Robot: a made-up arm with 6 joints. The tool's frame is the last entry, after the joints.
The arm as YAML. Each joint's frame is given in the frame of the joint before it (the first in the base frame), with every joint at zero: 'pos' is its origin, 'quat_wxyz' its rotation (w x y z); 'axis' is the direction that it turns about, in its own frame. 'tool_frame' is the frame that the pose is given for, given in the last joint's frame.
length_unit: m
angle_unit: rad
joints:
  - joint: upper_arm
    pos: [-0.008, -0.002, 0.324]
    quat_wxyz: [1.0, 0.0, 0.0, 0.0]
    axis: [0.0, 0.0, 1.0]
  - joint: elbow
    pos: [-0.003, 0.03, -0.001]
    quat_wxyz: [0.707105, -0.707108, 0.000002, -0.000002]
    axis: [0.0, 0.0, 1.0]
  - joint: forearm
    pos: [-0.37, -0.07, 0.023]
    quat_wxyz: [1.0, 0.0, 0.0, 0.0]
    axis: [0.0, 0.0, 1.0]
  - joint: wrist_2
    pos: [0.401, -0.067, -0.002]
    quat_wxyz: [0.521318, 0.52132, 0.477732, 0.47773]
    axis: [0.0, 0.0, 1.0]
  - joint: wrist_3
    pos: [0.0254, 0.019, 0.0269]
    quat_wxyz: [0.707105, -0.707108, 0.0, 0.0]
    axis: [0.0, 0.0, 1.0]
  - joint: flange
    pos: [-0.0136, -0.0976, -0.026]
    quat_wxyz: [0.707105, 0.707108, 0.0, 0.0]
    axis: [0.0, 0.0, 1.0]
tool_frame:
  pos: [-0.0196, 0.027, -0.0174]
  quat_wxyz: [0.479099, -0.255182, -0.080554, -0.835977]
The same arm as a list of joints. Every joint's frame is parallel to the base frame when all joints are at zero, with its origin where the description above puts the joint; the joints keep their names.
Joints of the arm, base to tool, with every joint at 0 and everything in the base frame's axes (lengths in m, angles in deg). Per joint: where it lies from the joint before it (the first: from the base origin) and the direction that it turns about. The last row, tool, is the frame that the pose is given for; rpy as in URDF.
upper_arm: axis 0 0 1 xyz -0.008 -0.002 0.324
elbow: axis 0 1 0 xyz -0.003 0.03 -0.001
forearm: axis 0 1 0 xyz -0.37 0.023 0.07
wrist_2: axis 0.9962 0 0.0871 xyz 0.401 -0.002 0.067
wrist_3: axis 0 1 0 xyz 0.029 0.019 -0.023
flange: axis 0.9962 0 0.0871 xyz 0.096 -0.026 0.022
tool: xyz -0.019 0.027 0.018 rpy -107.87 -26.94 -58.47

